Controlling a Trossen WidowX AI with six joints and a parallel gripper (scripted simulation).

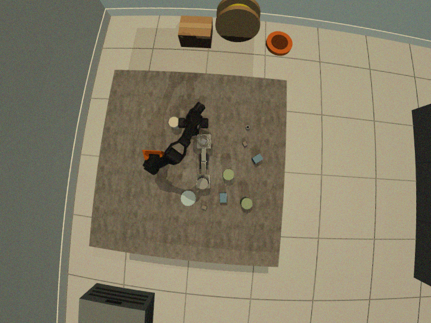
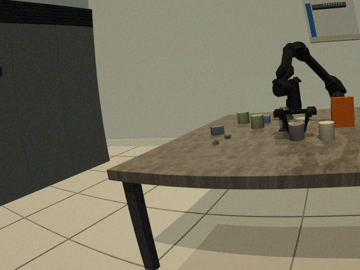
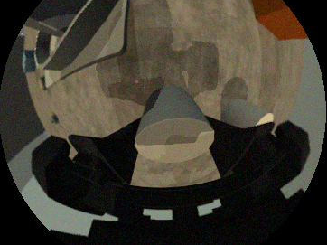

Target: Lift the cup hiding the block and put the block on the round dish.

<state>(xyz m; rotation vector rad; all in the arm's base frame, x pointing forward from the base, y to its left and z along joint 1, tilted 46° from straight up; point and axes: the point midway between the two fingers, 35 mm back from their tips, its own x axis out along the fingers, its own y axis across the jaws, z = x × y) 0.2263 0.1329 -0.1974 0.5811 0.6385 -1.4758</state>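
Now: gripper tip 1 cm past the round dish, 48 cm to the left of it and 2 cm above it. The rest, counted from my gripper tip: cream cylinder 15 cm behind, 1 cm to the left, 1 cm above.
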